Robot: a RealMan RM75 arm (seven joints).
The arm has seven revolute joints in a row. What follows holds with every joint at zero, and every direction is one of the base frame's.
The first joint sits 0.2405 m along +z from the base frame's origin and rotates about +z.
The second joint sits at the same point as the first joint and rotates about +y.
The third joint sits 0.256 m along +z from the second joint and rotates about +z.
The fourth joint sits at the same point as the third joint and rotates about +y.
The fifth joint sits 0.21 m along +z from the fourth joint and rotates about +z.
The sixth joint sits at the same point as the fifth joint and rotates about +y.
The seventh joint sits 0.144 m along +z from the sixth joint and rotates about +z.
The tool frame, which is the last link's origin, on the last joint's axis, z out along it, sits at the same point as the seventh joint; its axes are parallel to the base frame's.
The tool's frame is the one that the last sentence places.
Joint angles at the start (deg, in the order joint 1, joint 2, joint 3, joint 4, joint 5, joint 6, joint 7): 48.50 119.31 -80.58 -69.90 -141.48 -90.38 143.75
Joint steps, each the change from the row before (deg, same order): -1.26 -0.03 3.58 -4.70 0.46 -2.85 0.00; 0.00 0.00 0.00 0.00 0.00 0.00 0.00; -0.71 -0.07 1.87 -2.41 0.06 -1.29 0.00; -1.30 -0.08 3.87 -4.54 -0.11 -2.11 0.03
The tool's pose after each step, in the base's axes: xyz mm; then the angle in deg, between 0 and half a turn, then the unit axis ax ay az. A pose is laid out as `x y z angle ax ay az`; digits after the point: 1 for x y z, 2 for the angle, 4 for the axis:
97.3 371.9 -8.1 167.31 -0.9636 0.2350 -0.1274
97.3 371.9 -8.1 167.31 -0.9636 0.2350 -0.1274
95.9 371.6 2.2 166.37 -0.9644 0.2377 -0.1157
94.7 371.6 23.2 163.91 -0.9653 0.2444 -0.0925

